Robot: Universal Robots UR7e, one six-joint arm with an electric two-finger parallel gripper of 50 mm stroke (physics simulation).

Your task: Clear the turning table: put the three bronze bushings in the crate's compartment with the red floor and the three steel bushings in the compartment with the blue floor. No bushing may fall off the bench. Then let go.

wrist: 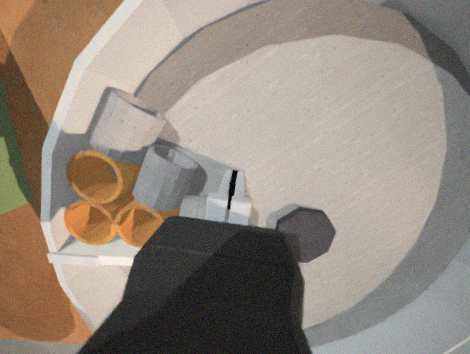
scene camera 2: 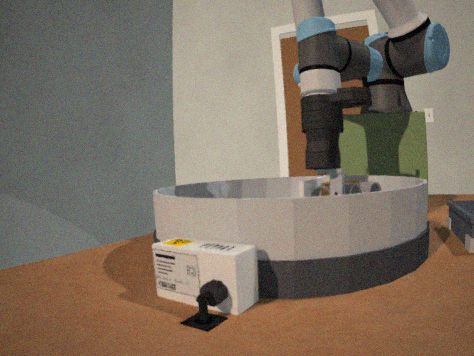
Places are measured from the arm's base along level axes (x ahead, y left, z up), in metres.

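Where they show: gripper, fingertip midpoint: (wrist: pixel 233 181); arm's base at its link origin: (scene camera 2: pixel 386 118).
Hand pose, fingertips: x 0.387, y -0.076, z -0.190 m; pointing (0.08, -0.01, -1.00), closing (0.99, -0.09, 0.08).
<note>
Each offset is from my fingertips to the top centre of the thing. "pt": to the spot under its first point.
My gripper (scene camera 2: pixel 336 186) (wrist: pixel 233 181) points down inside the pale walled turning table (scene camera 2: pixel 225 222) (wrist: pixel 350 125), its fingers close together, shut on a steel bushing @[0.029 m right, 0.024 m back, 0.037 m up] (wrist: pixel 194 207). This bushing shows beside the left finger and is largely hidden by the fingers and gripper body. Just left of it a second steel bushing @[0.008 m left, 0.055 m back, 0.037 m up] (wrist: pixel 162 185) lies tilted against the bronze ones. A third steel bushing @[0.046 m left, 0.079 m back, 0.037 m up] (wrist: pixel 125 125) lies by the wall. Three bronze bushings @[0.012 m left, 0.098 m back, 0.037 m up] (wrist: pixel 92 175) @[0.024 m right, 0.109 m back, 0.037 m up] (wrist: pixel 89 225) @[0.026 m right, 0.071 m back, 0.037 m up] (wrist: pixel 137 227) are bunched at the left wall, open ends up. The compartment floors do not show.
A dark hub knob @[pt 0.052 m right, 0.075 m ahead, 0.007 m up] (wrist: pixel 306 234) stands right of the fingers. A white vane @[pt 0.046 m right, 0.115 m back, 0.050 m up] (wrist: pixel 75 259) runs inward from the wall. A white box @[0.068 m right, 0.308 m ahead, 0.004 m up] (scene camera 2: pixel 205 272) with a black knob @[pt 0.033 m right, 0.343 m ahead, 0.028 m down] (scene camera 2: pixel 215 292) stands before the table. A dark grey container @[pt 0.218 m left, 0.035 m ahead, 0.017 m down] (scene camera 2: pixel 464 220) is at the right edge.
</note>
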